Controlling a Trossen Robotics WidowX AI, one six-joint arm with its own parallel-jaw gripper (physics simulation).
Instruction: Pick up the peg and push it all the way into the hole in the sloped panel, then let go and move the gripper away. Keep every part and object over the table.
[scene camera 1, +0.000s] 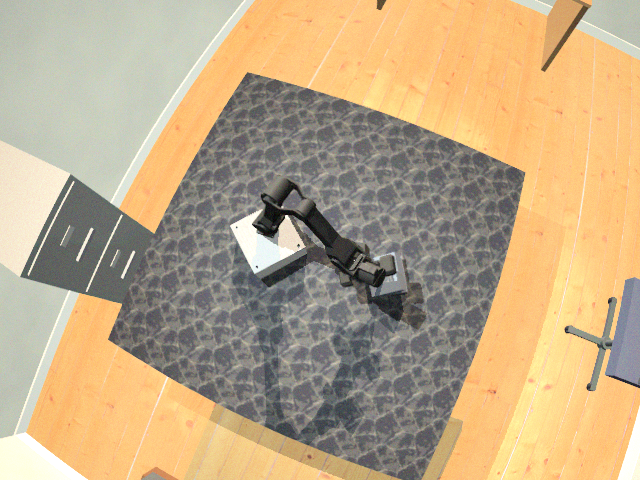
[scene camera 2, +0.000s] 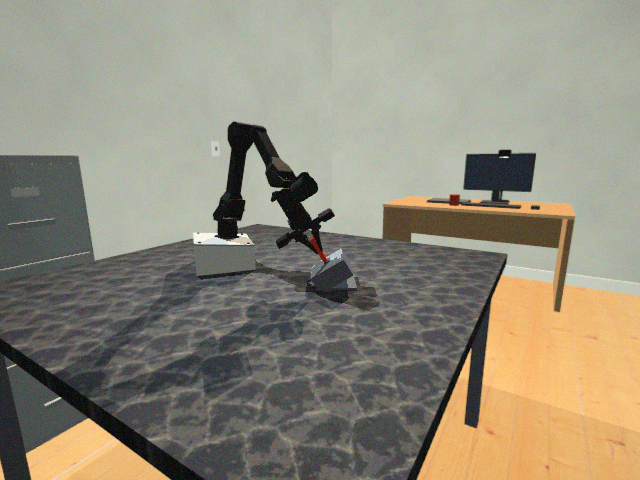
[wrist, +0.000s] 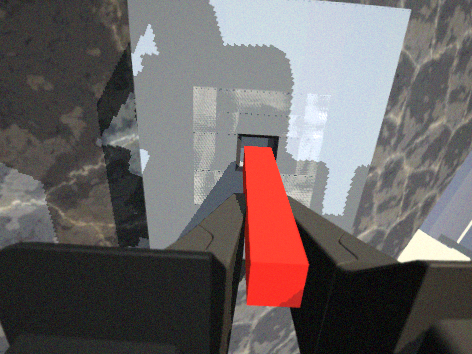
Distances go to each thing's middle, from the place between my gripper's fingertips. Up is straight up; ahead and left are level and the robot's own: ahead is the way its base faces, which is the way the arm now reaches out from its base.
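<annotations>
I see the red square peg (wrist: 276, 265), and it sits 1 cm above my hand and 1 cm behind it.
</annotations>
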